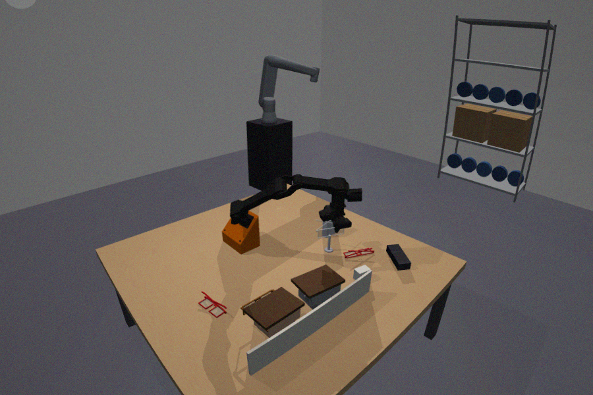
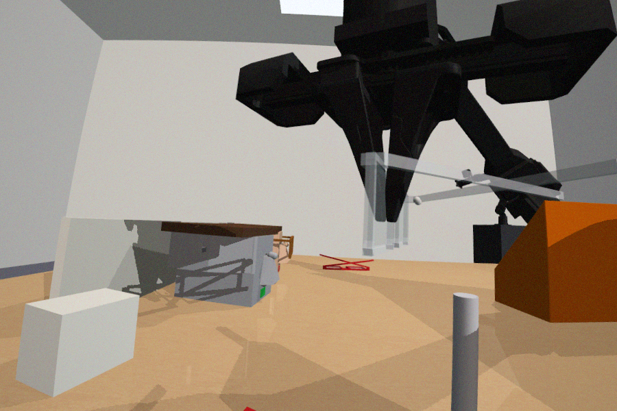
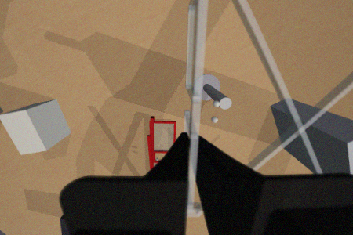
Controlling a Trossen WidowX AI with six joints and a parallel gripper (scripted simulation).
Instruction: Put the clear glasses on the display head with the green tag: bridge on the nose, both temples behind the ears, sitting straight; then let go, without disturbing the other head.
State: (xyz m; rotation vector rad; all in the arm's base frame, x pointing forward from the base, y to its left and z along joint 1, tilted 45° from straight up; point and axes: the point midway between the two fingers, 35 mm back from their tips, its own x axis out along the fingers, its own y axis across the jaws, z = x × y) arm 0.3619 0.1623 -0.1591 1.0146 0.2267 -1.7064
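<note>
Right now my gripper tip is 4 cm past the grey stand post, 1 cm to the right of it and 10 cm above it. Also, from my gripper tip: black box (25 cm ahead, 16 cm to the left, 10 cm below); grey display head (12 cm ahead, 30 cm to the right, 7 cm below); white block (20 cm ahead, 7 cm to the right, 10 cm below).
</note>
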